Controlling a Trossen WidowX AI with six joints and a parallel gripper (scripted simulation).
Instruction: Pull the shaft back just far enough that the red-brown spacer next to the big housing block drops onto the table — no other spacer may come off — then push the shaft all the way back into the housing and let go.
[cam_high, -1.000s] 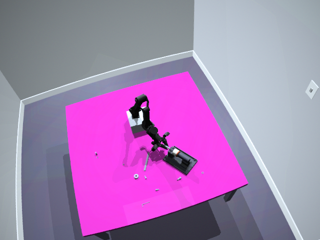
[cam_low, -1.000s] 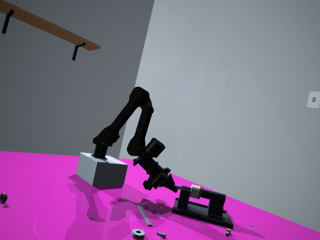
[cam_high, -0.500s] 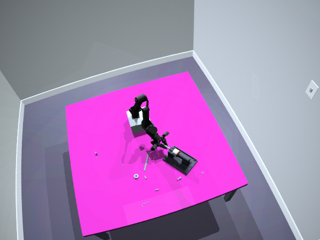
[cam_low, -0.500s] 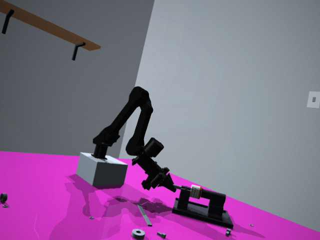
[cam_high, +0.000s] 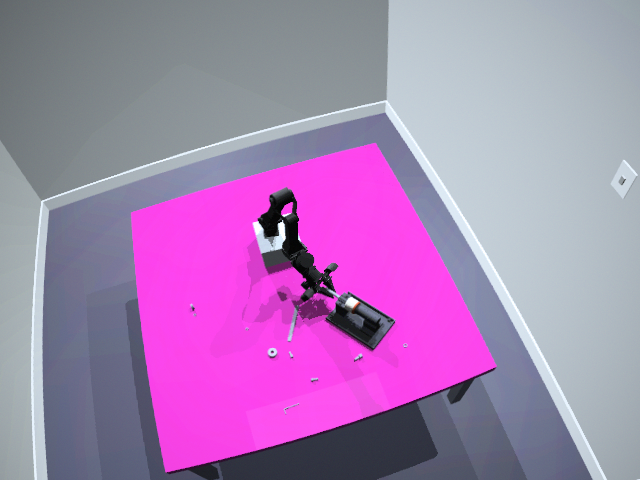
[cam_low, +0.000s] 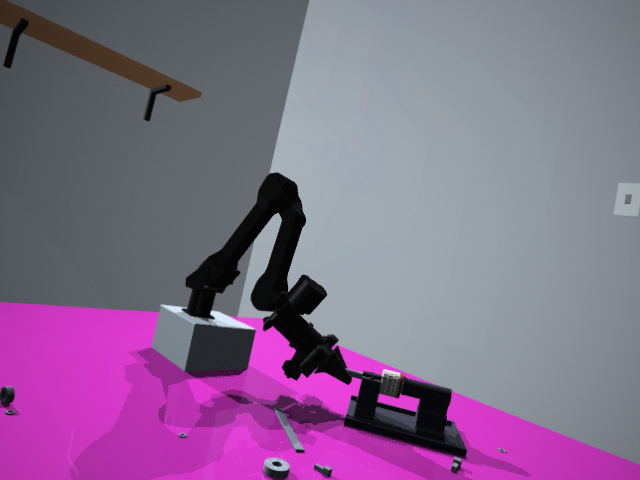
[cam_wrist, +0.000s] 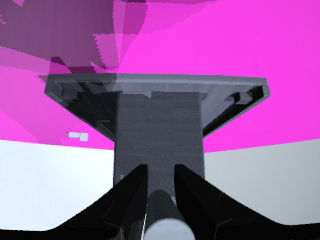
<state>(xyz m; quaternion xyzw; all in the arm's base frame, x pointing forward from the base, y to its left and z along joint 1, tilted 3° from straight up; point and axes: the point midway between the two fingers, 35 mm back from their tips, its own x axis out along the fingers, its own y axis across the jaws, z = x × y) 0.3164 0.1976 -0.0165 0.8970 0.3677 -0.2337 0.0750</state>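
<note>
Right now my gripper tip is 2 cm to the right of the grey shaft, 2 cm below it and 2 cm short of it. Also, from my gripper tip: grey flat bar: 18 cm to the right, 6 cm below, 5 cm ahead; then white spacer: 6 cm ahead, 5 cm to the left, 2 cm above; then red-brown spacer: 7 cm to the left, 7 cm ahead, 2 cm above.
</note>
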